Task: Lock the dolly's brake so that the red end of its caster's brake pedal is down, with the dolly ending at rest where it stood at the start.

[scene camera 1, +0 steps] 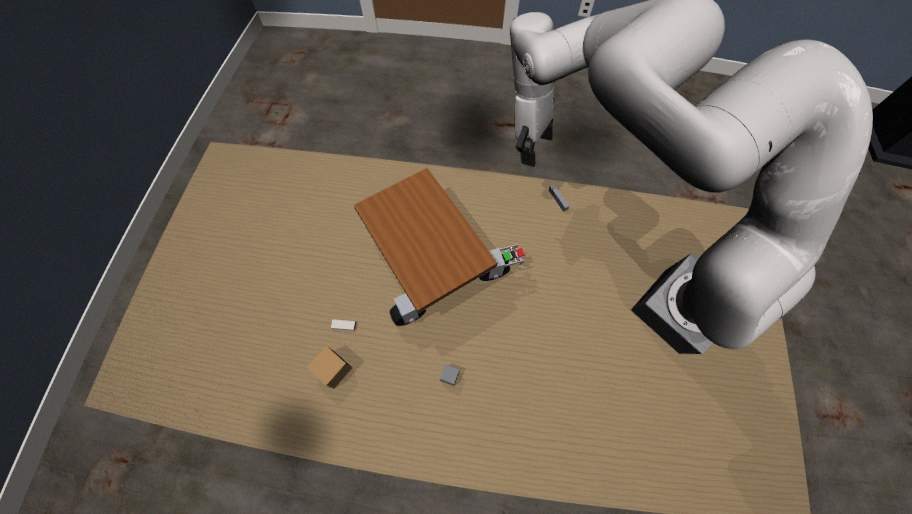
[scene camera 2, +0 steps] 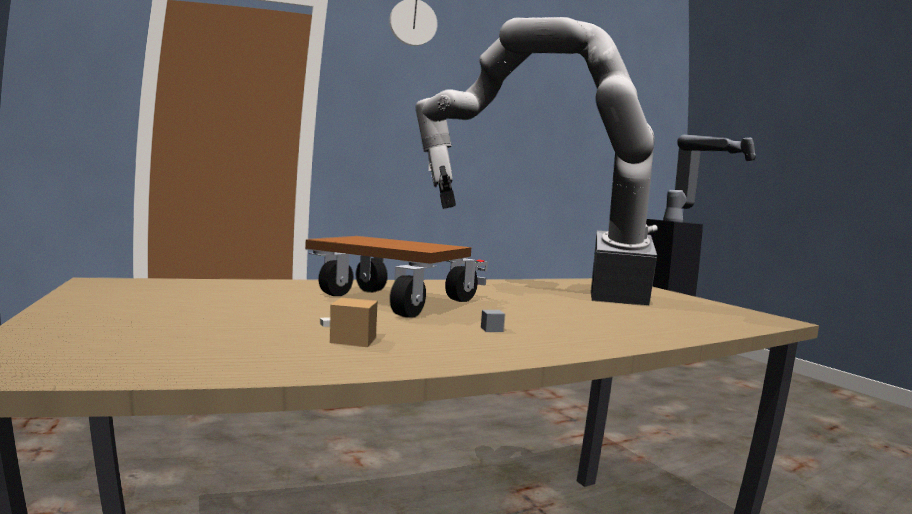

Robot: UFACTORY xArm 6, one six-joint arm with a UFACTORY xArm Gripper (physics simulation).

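Note:
The dolly has a brown wooden deck and stands on black caster wheels on the table. The caster at its right corner carries the brake pedal, with a green end beside the caster and a red end farther out. In scene camera 2 the red end shows just below deck height; the pedal's tilt is too small to tell surely. My gripper is open and empty. It hangs high above the dolly's level, apart from the dolly and pedal.
On the table lie a grey bar, a white block, an orange-brown box and a small grey block. The arm's base stands at the right.

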